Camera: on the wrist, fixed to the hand. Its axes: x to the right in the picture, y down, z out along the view.
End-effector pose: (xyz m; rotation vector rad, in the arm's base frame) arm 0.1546 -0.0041 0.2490 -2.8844 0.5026 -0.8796
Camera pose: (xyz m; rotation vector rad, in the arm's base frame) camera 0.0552 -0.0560 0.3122 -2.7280 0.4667 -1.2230
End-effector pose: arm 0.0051 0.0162 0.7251 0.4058 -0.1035 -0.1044
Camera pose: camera -0.0032 0.1216 0.6516 0.4928 0.1285 -0.0577
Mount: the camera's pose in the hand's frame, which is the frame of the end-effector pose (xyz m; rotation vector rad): -0.0269 0.0663 -0.1070 0.0773 0.2379 -0.0062
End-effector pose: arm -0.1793 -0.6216 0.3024 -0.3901 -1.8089 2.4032
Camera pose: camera -0.1203 -0.5476 0.2152 -0.6309 -1.6089 2.3003
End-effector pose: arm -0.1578 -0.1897 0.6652 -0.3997 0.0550 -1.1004
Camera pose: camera -0.1390 -0.1711 0.5392 -0.1984 0.2207 -1.1484
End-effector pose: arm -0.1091 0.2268 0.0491 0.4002 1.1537 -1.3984
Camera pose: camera -0.0853 0.3421 -0.0030 0.6318 1.2955 -1.4315
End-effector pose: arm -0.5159 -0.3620 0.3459 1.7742 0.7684 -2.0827
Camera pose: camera -0.3873 -0.3577 0.3485 2.0910 0.7639 -1.9517
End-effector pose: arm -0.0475 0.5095 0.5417 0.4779 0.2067 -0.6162
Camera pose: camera -0.0342 0.6225 0.4815 0.6258 0.4112 -0.5743
